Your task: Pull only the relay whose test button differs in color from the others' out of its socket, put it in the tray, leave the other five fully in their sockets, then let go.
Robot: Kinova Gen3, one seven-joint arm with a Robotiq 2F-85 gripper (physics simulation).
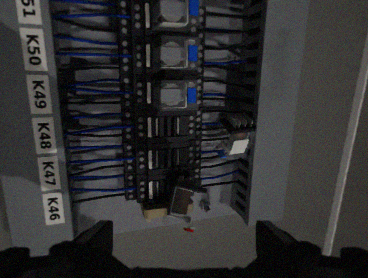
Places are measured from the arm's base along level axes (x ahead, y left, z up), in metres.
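Pixels of known places: gripper, fingertip midpoint: [184,236].
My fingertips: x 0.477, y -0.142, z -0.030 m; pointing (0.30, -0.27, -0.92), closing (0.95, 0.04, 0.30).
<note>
Ahead of a thing's pixels: the offset from my fingertips to its top centre. "*": to the spot under its first point.
Three relays with clear housings and blue test buttons sit in the sockets beside labels K51, K50 and K49: the top relay @(dx +0.007, dy +0.137, dz -0.044 m) [172,11], the middle relay @(dx +0.008, dy +0.108, dz -0.044 m) [173,53] and the lower relay @(dx +0.008, dy +0.080, dz -0.043 m) [173,94]. The sockets by K48, K47 and K46 hold no relay. One loose relay @(dx +0.074, dy +0.040, dz -0.065 m) [237,141] lies tilted on the wires at the right, its pins up. Another loose relay @(dx +0.022, dy -0.013, dz -0.045 m) [182,201] lies tipped at the lower end of the socket row. A small red piece @(* dx +0.020, dy -0.028, dz -0.046 m) [188,229] shows below it. My gripper [184,236] is open, with nothing between its fingers. The tray does not show.
Blue and black wires run on both sides of the sockets. A slotted wire duct @(dx +0.110, dy +0.099, dz -0.070 m) [254,100] stands at the right, with a grey panel @(* dx +0.114, dy +0.076, dz -0.070 m) [282,100] beyond it. A tan end block @(dx +0.011, dy -0.025, dz -0.073 m) [155,212] sits at the row's lower end. A pale bar [346,150] runs along the far right.
</note>
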